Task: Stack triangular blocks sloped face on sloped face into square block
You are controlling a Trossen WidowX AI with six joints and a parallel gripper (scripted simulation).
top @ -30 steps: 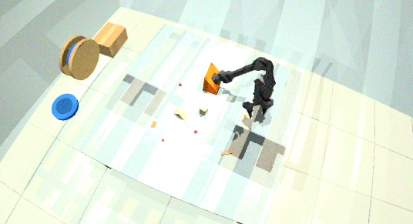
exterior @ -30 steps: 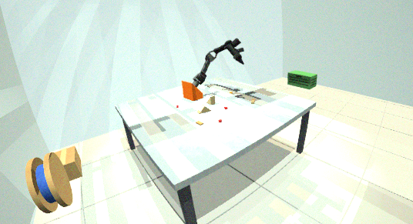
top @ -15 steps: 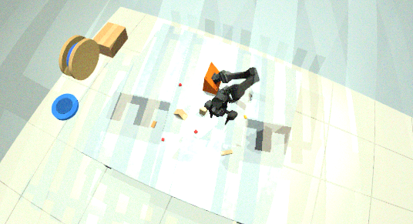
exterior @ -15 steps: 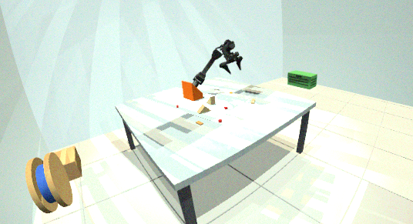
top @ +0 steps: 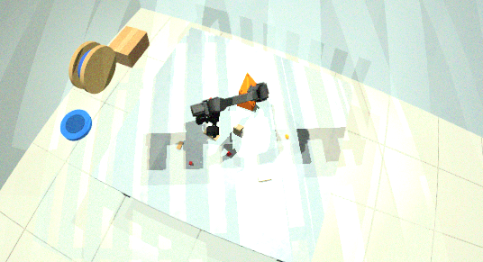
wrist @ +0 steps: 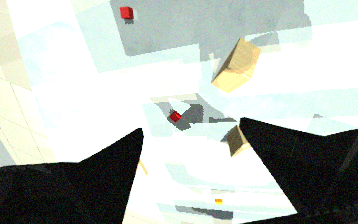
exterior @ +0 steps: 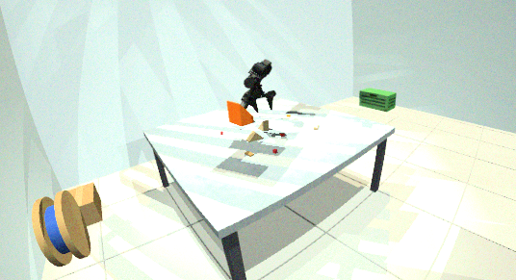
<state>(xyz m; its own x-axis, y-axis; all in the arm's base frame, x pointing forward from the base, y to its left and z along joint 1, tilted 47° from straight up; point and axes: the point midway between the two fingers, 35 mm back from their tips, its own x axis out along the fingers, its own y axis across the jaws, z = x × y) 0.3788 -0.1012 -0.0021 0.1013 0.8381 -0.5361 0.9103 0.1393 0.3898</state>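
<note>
Right now my gripper tip is 50 mm past the tan triangular block, 50 mm to the left of it and 140 mm above it. The rest, counted from my gripper tip: tan stick (70 mm ahead, 340 mm to the left, 160 mm below).
</note>
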